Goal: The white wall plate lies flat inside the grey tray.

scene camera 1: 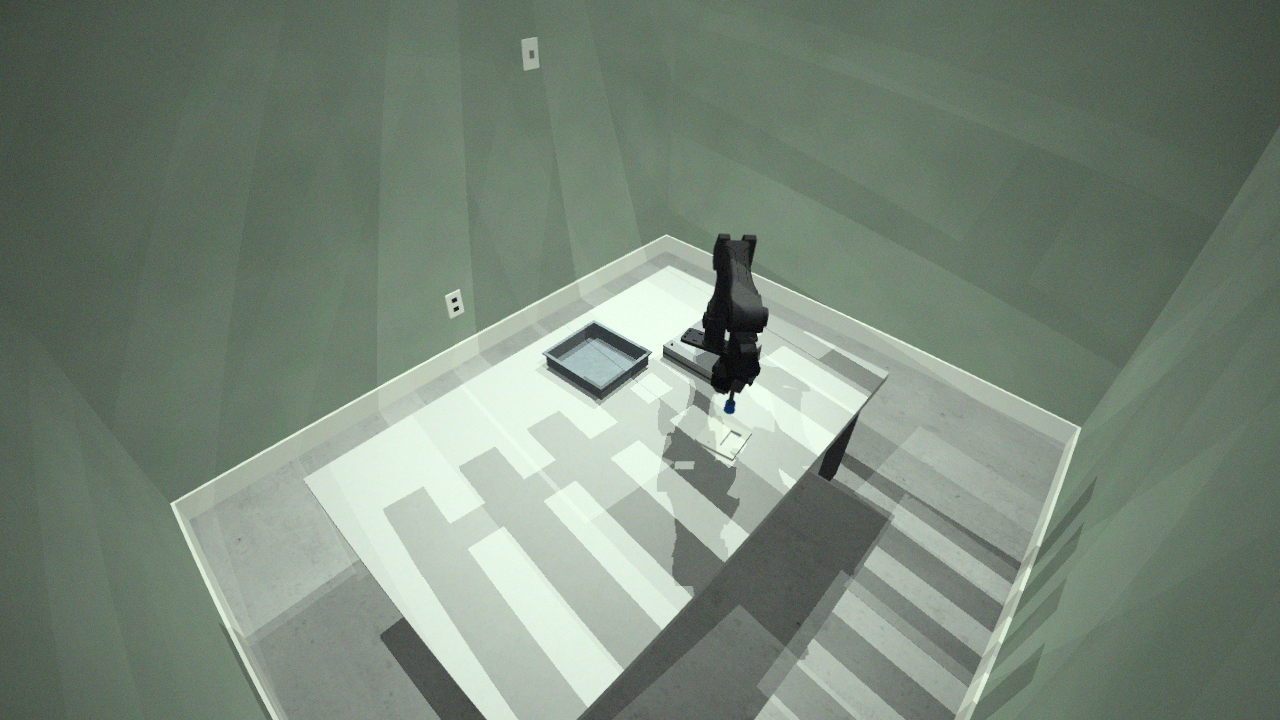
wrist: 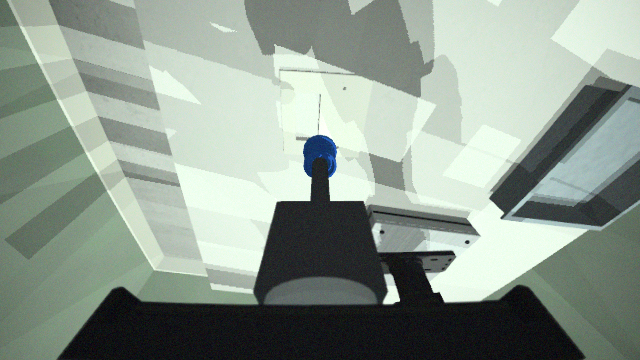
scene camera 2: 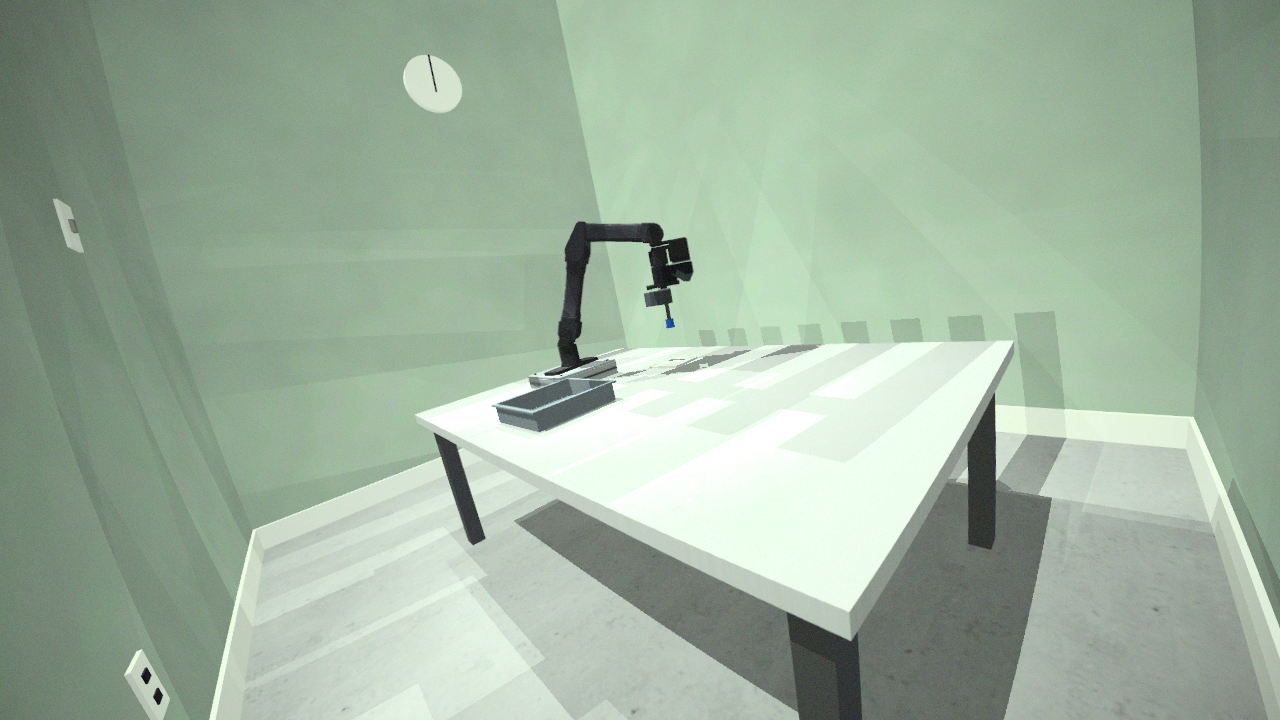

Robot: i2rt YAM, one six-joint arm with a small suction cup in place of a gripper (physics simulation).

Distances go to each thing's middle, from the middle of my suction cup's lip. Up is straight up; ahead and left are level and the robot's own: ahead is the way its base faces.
Labels:
I see my suction cup 130 mm above the white wall plate (scene camera 1: 717, 429), 10 mm to the left of it and 10 mm past it. Also, from my suction cup: grey tray (scene camera 1: 595, 357) (460 mm to the right, 100 mm below, 80 mm behind).

